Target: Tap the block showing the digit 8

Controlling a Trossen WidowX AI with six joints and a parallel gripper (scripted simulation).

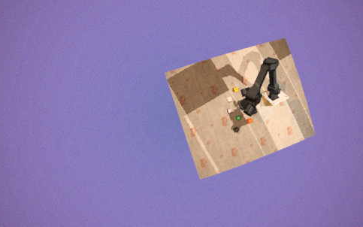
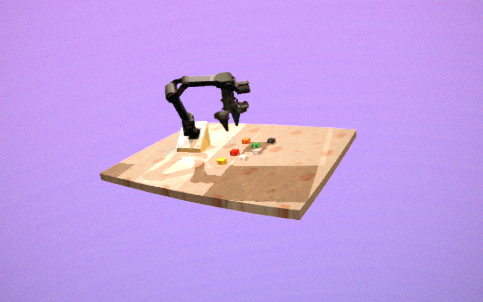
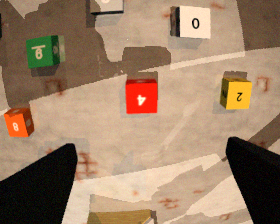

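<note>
Now: the orange block 20 mm behind my gripper tip, 170 mm to the left of it and 120 mm below it. The rest, counted from my gripper tip: red block: 10 mm behind, 120 mm below; white block: 60 mm ahead, 60 mm to the right, 120 mm below; grey block: 100 mm ahead, 20 mm to the left, 120 mm below.
</note>
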